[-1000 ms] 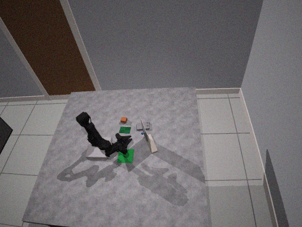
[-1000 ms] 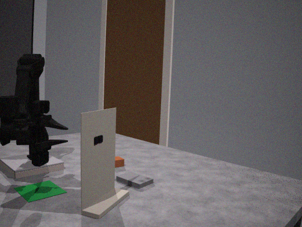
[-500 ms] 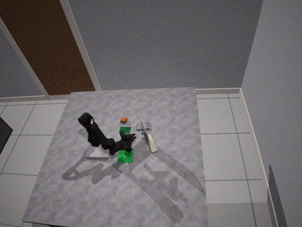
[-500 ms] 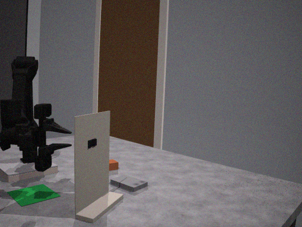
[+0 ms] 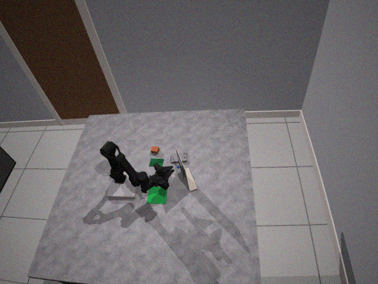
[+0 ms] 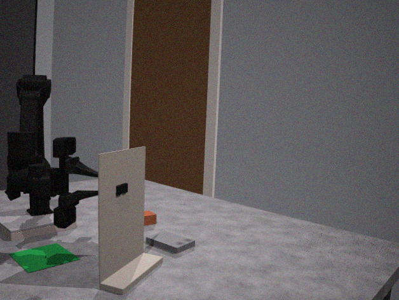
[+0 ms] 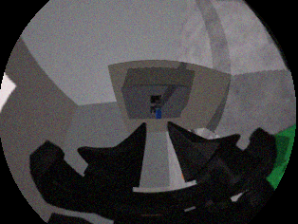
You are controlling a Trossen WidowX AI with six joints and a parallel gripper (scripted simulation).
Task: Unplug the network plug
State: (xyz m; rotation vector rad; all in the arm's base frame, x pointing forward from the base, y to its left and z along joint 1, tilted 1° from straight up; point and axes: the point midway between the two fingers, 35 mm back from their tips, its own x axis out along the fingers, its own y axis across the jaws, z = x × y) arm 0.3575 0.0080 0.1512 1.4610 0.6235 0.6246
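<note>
The network plug is 3 cm ahead of my gripper tip and 2 cm to the left of it. Also, from my gripper tip: green marked square (11 cm behind, 10 cm to the right, 18 cm below); flat grey plate (4 cm behind, 20 cm to the left, 17 cm below); cream upright panel (5 cm ahead, 3 cm to the left, 7 cm below).
</note>
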